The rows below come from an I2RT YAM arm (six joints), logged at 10 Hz.
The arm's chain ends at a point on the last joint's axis. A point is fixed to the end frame.
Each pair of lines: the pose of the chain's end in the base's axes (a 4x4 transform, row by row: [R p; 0 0 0 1], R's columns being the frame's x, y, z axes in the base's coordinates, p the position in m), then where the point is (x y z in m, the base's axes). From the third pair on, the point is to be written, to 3 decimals.
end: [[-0.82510, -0.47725, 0.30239, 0.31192], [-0.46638, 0.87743, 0.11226, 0.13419], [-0.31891, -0.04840, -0.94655, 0.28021], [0, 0, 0, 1]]
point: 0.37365 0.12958 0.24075
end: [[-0.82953, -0.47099, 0.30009, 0.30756], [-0.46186, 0.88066, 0.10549, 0.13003], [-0.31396, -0.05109, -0.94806, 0.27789], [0, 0, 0, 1]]
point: 0.36913 0.12478 0.23825
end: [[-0.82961, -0.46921, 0.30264, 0.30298], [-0.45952, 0.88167, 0.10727, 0.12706], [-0.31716, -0.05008, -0.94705, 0.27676], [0, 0, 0, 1]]
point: 0.365 0.122 0.237
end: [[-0.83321, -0.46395, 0.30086, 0.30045], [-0.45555, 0.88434, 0.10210, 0.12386], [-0.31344, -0.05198, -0.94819, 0.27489], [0, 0, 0, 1]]
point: 0.362 0.118 0.235
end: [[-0.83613, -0.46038, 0.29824, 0.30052], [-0.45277, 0.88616, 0.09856, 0.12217], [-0.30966, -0.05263, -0.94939, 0.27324], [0, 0, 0, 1]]
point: 0.362 0.116 0.233
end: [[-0.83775, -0.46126, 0.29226, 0.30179], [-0.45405, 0.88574, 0.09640, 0.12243], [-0.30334, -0.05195, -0.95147, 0.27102], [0, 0, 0, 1]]
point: 0.363 0.116 0.231
